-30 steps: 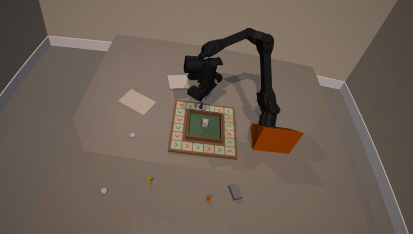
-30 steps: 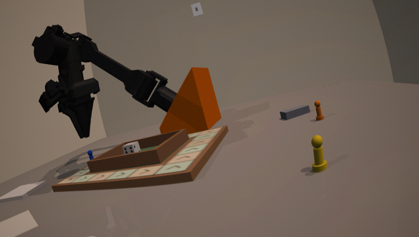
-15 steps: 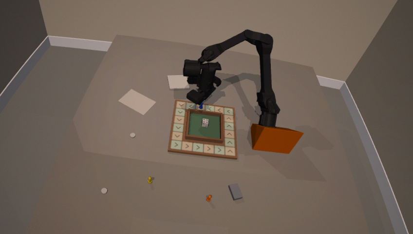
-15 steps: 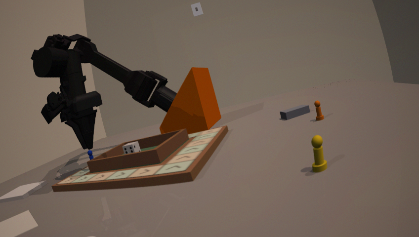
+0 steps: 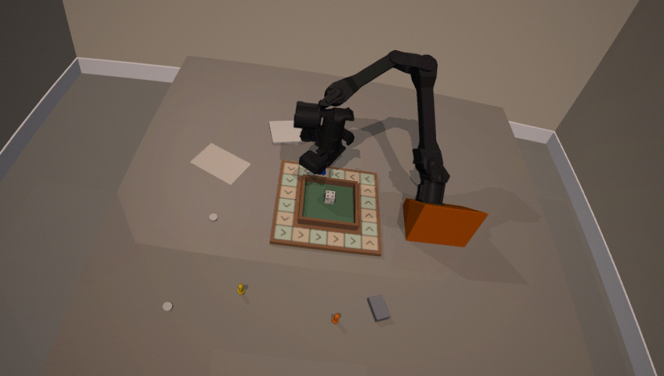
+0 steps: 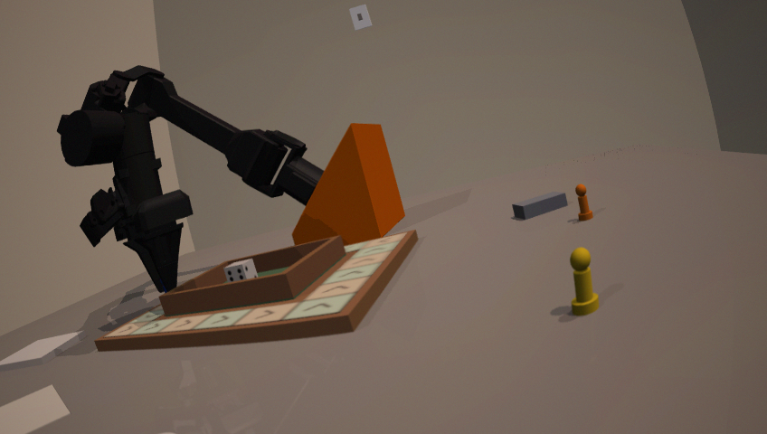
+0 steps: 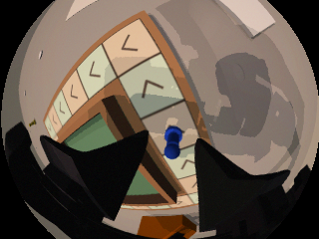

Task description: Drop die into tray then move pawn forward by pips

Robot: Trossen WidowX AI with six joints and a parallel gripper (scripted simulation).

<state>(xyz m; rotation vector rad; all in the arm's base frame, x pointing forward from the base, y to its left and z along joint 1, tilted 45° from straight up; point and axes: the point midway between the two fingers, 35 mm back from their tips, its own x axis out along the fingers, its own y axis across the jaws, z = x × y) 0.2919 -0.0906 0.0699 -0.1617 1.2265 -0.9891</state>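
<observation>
The blue pawn lies right at my gripper tip. From my gripper tip the other things lie so: yellow pawn: 40 cm to the left, 17 cm ahead, 1 cm below; green tray floor: 11 cm to the left, 2 cm below, 2 cm behind; white die: 10 cm to the left, 2 cm behind.
</observation>
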